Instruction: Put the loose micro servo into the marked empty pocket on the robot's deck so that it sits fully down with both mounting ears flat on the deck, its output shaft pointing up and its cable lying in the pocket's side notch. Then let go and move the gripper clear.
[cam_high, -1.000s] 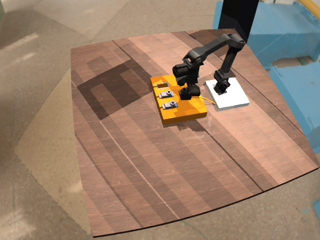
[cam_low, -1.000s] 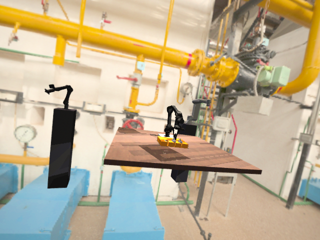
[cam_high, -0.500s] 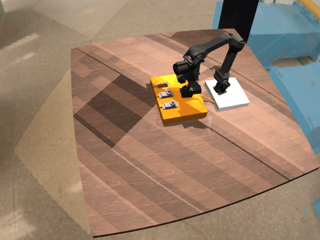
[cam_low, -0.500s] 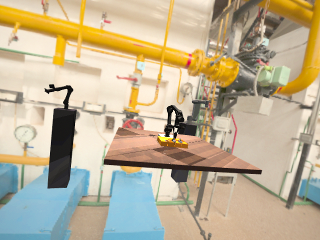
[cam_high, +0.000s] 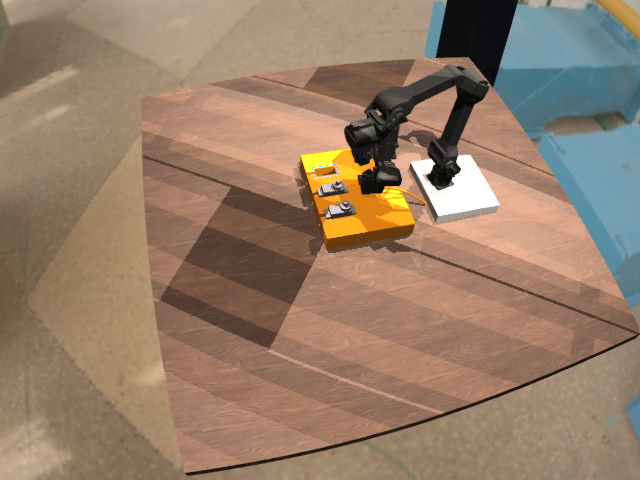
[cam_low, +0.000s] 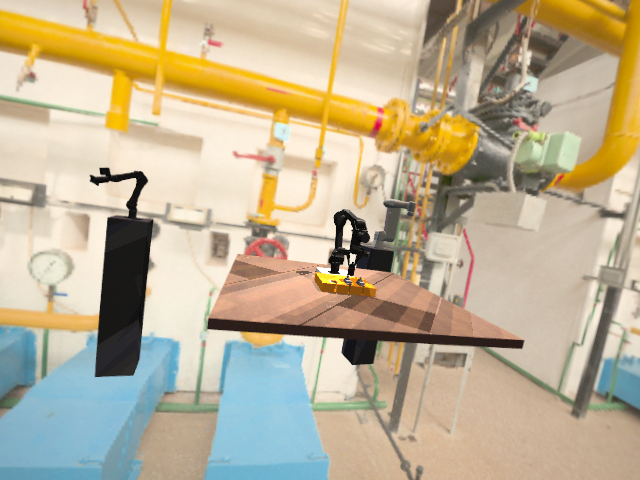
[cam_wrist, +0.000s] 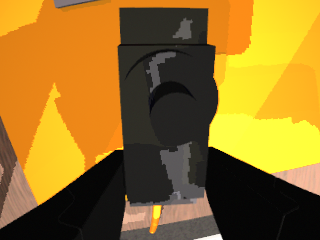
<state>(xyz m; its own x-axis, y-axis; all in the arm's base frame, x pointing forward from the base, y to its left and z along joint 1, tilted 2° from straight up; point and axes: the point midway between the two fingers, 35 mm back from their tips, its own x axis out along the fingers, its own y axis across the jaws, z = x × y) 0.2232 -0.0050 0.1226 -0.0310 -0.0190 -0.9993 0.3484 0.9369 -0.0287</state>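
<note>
My gripper tip is 100 mm above the orange deck, 40 mm to the left of it and 10 mm past it.
</note>
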